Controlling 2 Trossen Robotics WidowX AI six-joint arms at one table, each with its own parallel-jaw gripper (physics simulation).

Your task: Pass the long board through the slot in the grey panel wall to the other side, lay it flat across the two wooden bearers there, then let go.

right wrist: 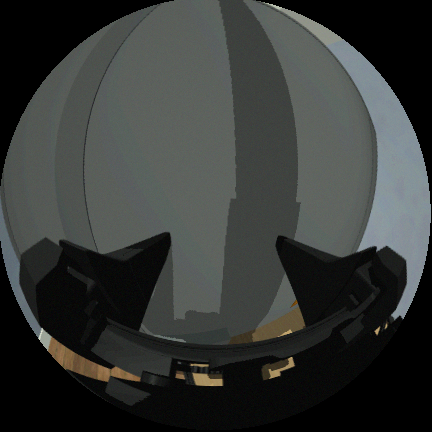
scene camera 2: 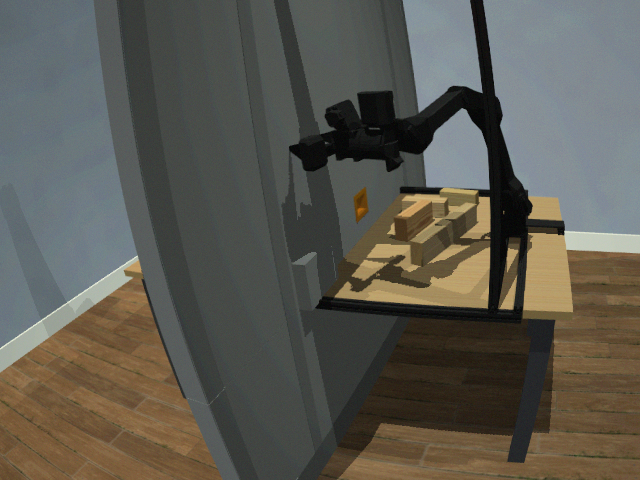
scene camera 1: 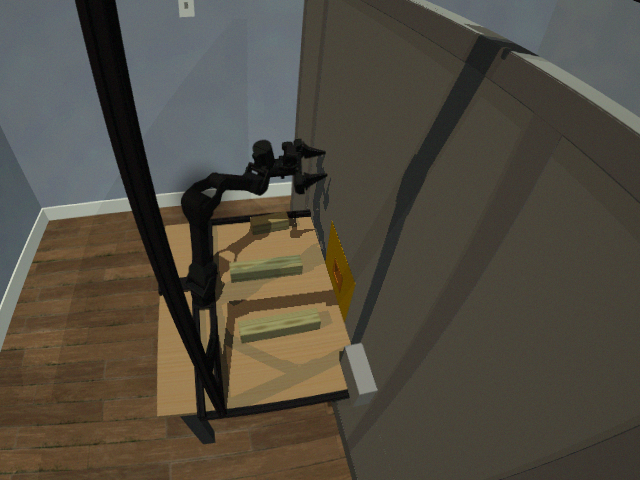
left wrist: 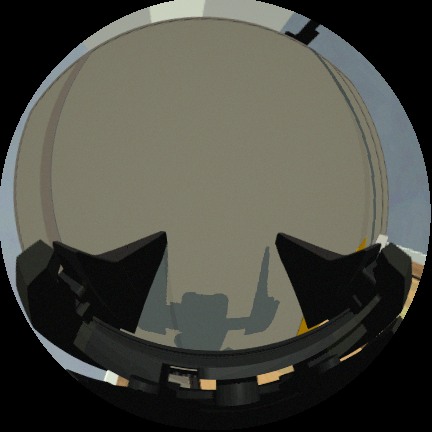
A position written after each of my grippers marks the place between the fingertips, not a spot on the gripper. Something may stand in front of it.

Observation:
My left gripper (scene camera 1: 326, 163) is open, with nothing in its grasp. My right gripper (scene camera 2: 305, 142) is open, with nothing in its grasp. Further things: a grey panel wall (scene camera 2: 202, 108).
My left gripper also shows in the left wrist view (left wrist: 222, 238). My right gripper shows as well in the right wrist view (right wrist: 225, 240). The grey panel wall also shows in the right wrist view (right wrist: 226, 131).

